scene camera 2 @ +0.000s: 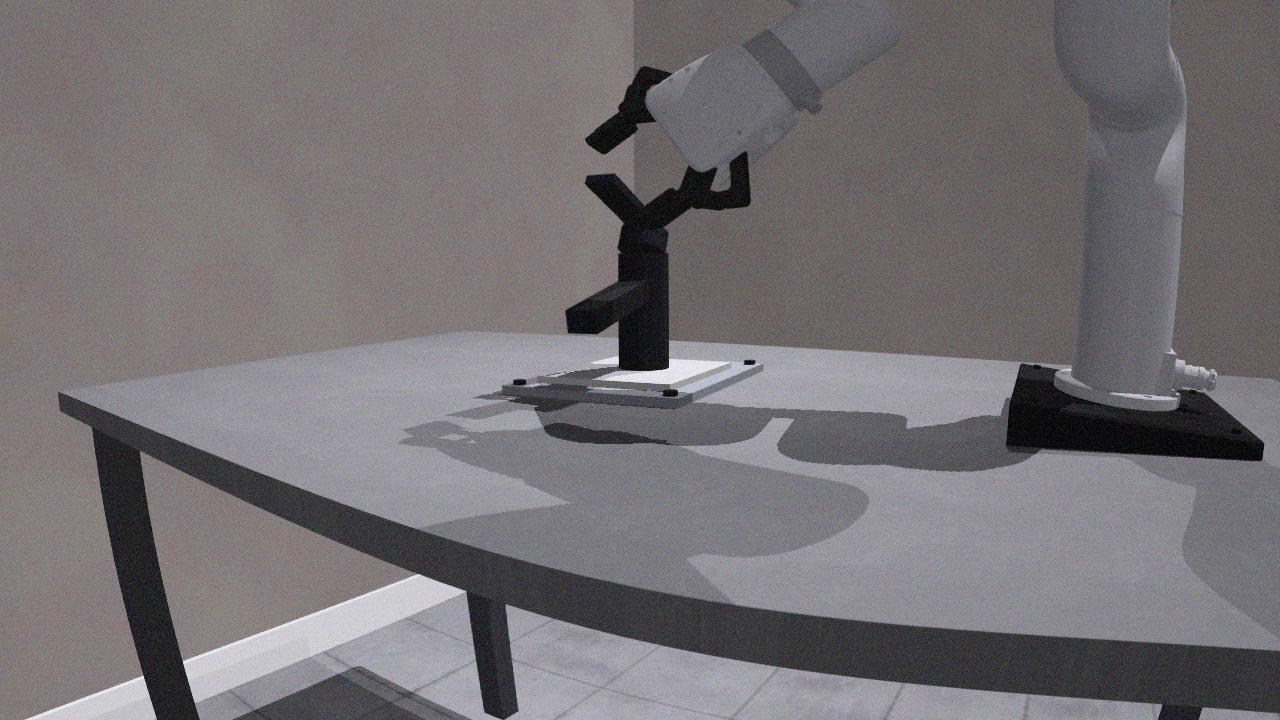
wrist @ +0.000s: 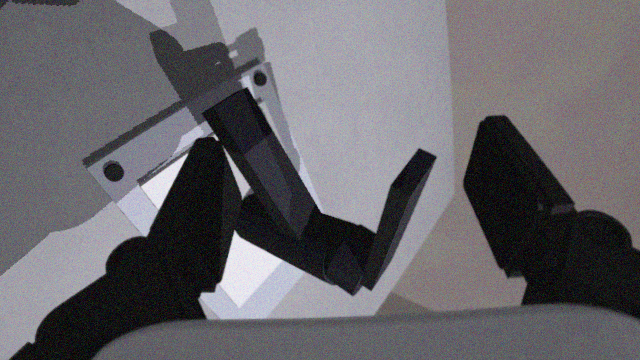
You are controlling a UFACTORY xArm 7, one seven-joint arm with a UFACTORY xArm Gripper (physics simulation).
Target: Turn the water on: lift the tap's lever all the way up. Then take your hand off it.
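Places are measured from the arm's base along level axes (x ahead, y down, z left), in metres.
Where they show: gripper, fingertip midpoint: [scene camera 2: 617, 183] [wrist: 349, 159]; arm's base at its link origin: [scene camera 2: 1116, 394].
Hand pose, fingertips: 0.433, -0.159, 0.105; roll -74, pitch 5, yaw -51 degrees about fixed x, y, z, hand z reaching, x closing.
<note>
Things, the pixels of their top centre, and the offset from my fingertips, as dx, dy, dz. "spot": a spot on its surface instead. Level surfaces: height alone.
- black tap at a spot on its surface: [wrist: 280, 240] [scene camera 2: 655, 299] spot: +0.028, +0.103, -0.096
- white plate at a spot on its surface: [scene camera 2: 702, 372] spot: -0.016, +0.169, -0.108
- grey base board at its top centre: [scene camera 2: 643, 369] [wrist: 253, 216] +0.049, +0.171, -0.108
- grey table at its surface level: dy +0.183
The black tap [scene camera 2: 643, 313] [wrist: 280, 240] stands upright, its square spout [scene camera 2: 608, 304] [wrist: 260, 160] pointing out to the left in the scene view. Its lever [scene camera 2: 613, 197] [wrist: 406, 200] slants steeply upward from the tap's top, above the spout. My gripper [scene camera 2: 621, 181] [wrist: 349, 159] is wide open and empty. In the wrist view the lever shows between the two fingers, with a gap to each. In the scene view the lower finger overlaps the lever's root and the tap's top; whether it touches them I cannot tell. The upper finger is above the lever's tip.
The tap is mounted on a white plate [scene camera 2: 702, 372] on a grey base board [scene camera 2: 626, 395] [wrist: 150, 140] with dark screws. It stands on the grey table [scene camera 2: 268, 402]. My arm's black base [scene camera 2: 1118, 434] is at the right. Walls rise behind the table.
</note>
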